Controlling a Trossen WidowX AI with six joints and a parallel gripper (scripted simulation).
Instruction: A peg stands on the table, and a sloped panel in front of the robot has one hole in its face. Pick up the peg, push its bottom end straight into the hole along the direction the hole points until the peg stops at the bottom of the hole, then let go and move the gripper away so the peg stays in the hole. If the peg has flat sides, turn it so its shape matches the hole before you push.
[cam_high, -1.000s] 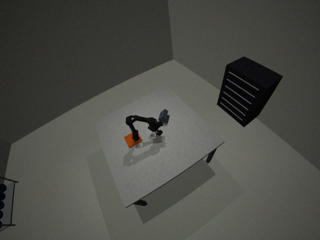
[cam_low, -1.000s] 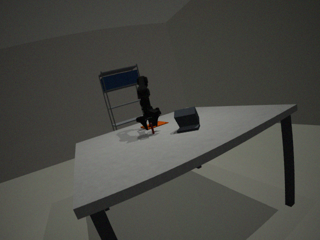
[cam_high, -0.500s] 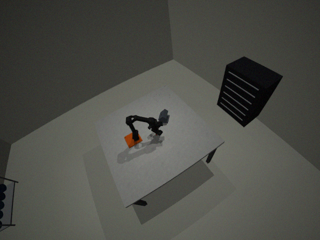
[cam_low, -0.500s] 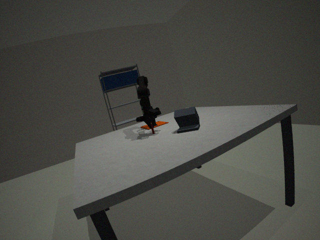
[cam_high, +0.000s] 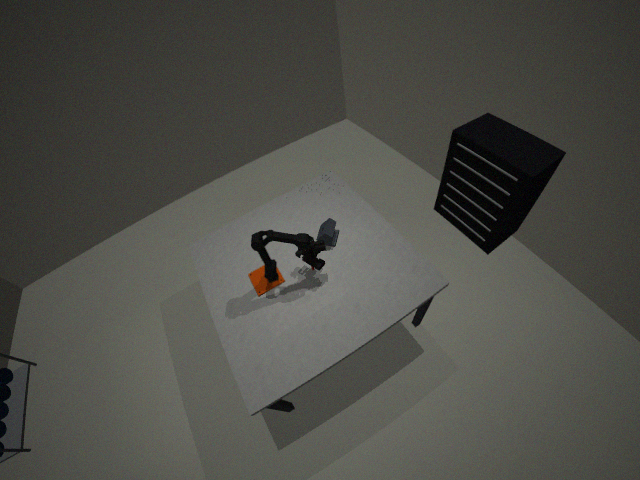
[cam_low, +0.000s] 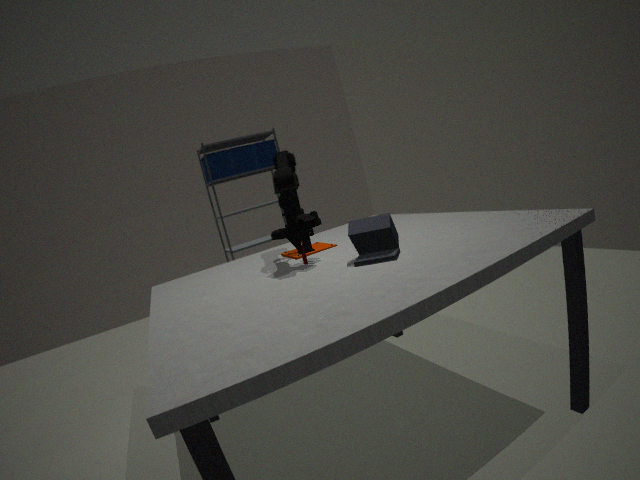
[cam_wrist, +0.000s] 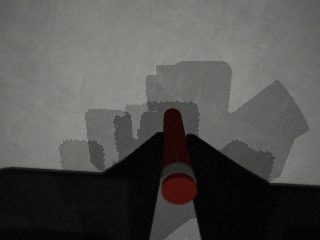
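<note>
Now: the grey sloped panel 17 cm ahead of my gripper tip, 20 cm to the left of it and 2 cm above it. The rest, counted from my gripper tip: red peg: 2 cm above.
</note>
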